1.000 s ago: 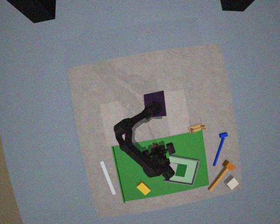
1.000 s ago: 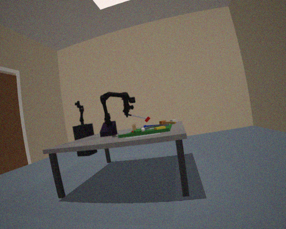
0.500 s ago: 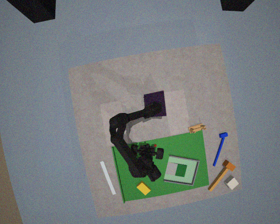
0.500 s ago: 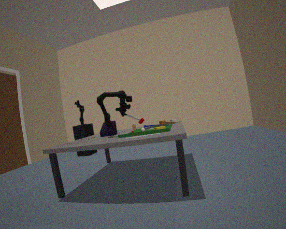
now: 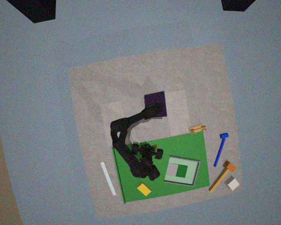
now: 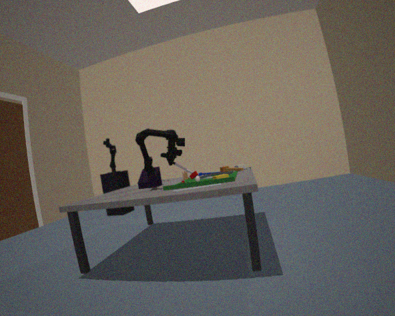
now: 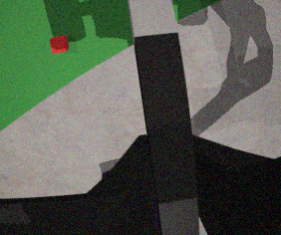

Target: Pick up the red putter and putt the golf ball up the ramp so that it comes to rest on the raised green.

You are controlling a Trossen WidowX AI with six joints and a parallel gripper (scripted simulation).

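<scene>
Now: gripper tip 5 cm short of the red block, 7 cm to the right of it and 15 cm above it. The rest, counted from my gripper tip: wooden rack (5 cm behind, 41 cm to the left, 12 cm below); then yellow block (39 cm ahead, 5 cm to the right, 14 cm below); then green mat (24 cm ahead, 12 cm to the left, 16 cm below).
</scene>
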